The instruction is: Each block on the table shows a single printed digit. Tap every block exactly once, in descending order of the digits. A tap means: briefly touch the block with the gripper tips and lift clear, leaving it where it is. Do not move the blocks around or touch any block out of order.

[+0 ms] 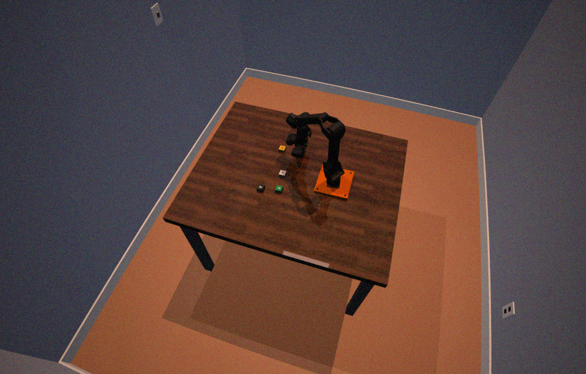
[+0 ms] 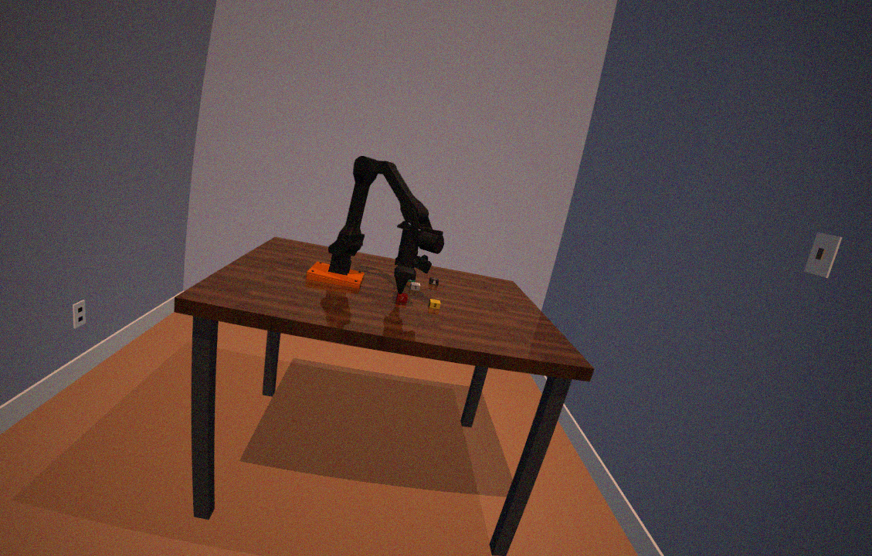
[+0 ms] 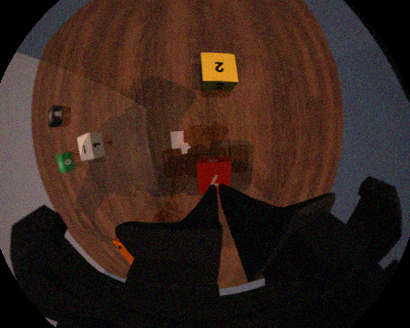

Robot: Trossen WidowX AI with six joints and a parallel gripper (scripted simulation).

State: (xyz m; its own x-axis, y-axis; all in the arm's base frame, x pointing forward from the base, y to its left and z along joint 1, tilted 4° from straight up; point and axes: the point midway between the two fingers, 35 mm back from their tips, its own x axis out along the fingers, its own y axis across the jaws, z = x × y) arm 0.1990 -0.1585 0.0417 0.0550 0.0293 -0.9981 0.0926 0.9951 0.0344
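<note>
The red block is 10 mm ahead of my gripper tip and 10 mm below it. Also, from my gripper tip: white block: 70 mm ahead, 150 mm to the left, 10 mm below; then yellow block: 110 mm ahead, 20 mm to the right, 10 mm below; then green block: 70 mm ahead, 250 mm to the left, 10 mm below.
</note>
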